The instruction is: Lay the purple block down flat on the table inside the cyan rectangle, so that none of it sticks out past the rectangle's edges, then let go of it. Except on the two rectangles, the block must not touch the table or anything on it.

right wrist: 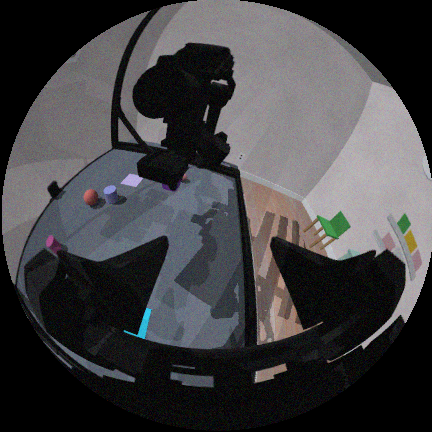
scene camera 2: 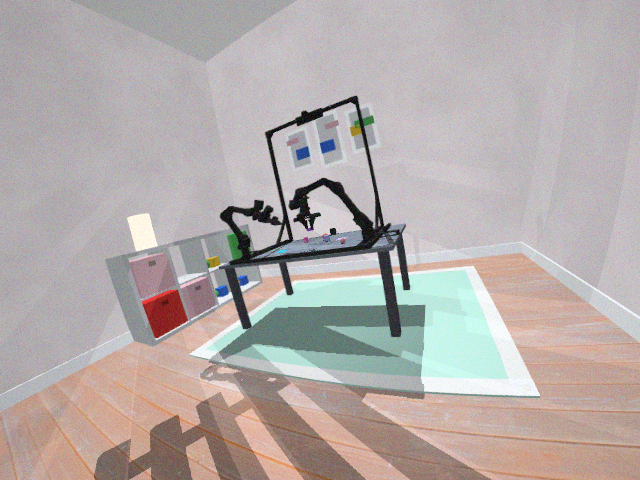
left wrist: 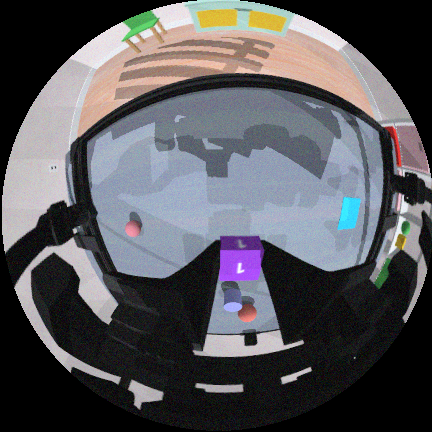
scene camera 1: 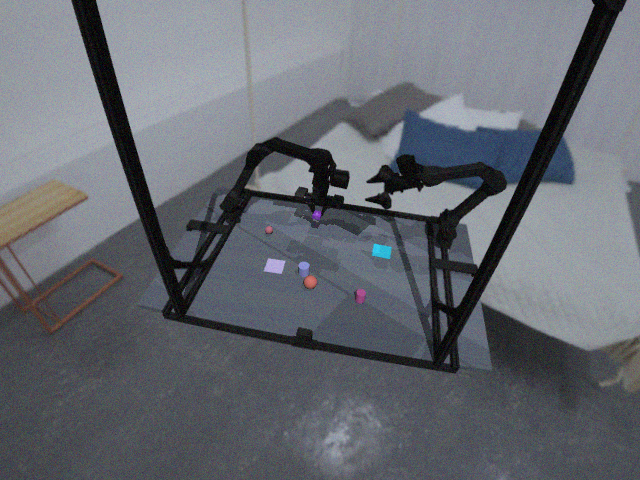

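Where they show: left gripper, between the fingertips: (right wrist: 175, 185) (scene camera 2: 309, 230) (left wrist: 239, 244) (scene camera 1: 317, 214); right gripper, between the fingertips: (right wrist: 220, 241) (scene camera 2: 278, 223) (scene camera 1: 365, 191); left arm's base, origin of its link: (right wrist: 201, 161) (scene camera 2: 369, 237) (left wrist: 84, 211) (scene camera 1: 231, 216); right arm's base, origin of its link: (scene camera 2: 246, 255) (left wrist: 392, 182) (scene camera 1: 443, 242).
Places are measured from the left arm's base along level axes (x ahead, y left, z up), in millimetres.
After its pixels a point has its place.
The purple block (scene camera 1: 316, 215) @(z 114, x 306, y -242 mm) (scene camera 2: 310, 229) @(z 105, x 315, y -214 mm) (left wrist: 240, 264) @(z 115, x 315, y -231 mm) (right wrist: 171, 185) is held above the table, with a white mark on two visible faces. My left gripper (scene camera 1: 317, 211) @(z 101, x 320, y -223 mm) (left wrist: 239, 244) @(z 101, x 320, y -223 mm) is shut on it. The cyan rectangle (scene camera 1: 381, 251) @(z -18, x 544, y -391 mm) (scene camera 2: 281, 251) @(z -17, x 548, y -381 mm) (left wrist: 349, 213) @(z -18, x 545, y -389 mm) lies on the table, right of the block in scene camera 1; a strip of it shows behind a finger in the right wrist view (right wrist: 145, 324) @(z -18, x 564, y -361 mm). My right gripper (scene camera 1: 367, 190) @(z 192, x 513, y -243 mm) (right wrist: 220, 241) @(z 192, x 513, y -243 mm) is open and empty, raised near the back edge in scene camera 1. The lavender rectangle (scene camera 1: 274, 266) @(z -18, x 103, y -338 mm) (right wrist: 132, 180) @(z -18, x 113, y -334 mm) lies front left there.
On the table are a pink ball (scene camera 1: 268, 229) @(z 9, x 130, y -148 mm) (left wrist: 133, 229) @(z 9, x 146, y -144 mm), a blue-violet cylinder (scene camera 1: 303, 269) @(z 20, x 193, y -421 mm) (left wrist: 232, 300) @(z 18, x 212, y -387 mm) (right wrist: 111, 194) @(z 15, x 220, y -396 mm), an orange-red ball (scene camera 1: 310, 282) @(z 23, x 196, y -492 mm) (left wrist: 247, 312) @(z 18, x 213, y -457 mm) (right wrist: 90, 197) @(z 18, x 221, y -466 mm) beside it and a magenta cylinder (scene camera 1: 360, 296) @(z 19, x 342, y -605 mm) (right wrist: 52, 243) @(z 18, x 359, y -577 mm). A black frame surrounds the table.
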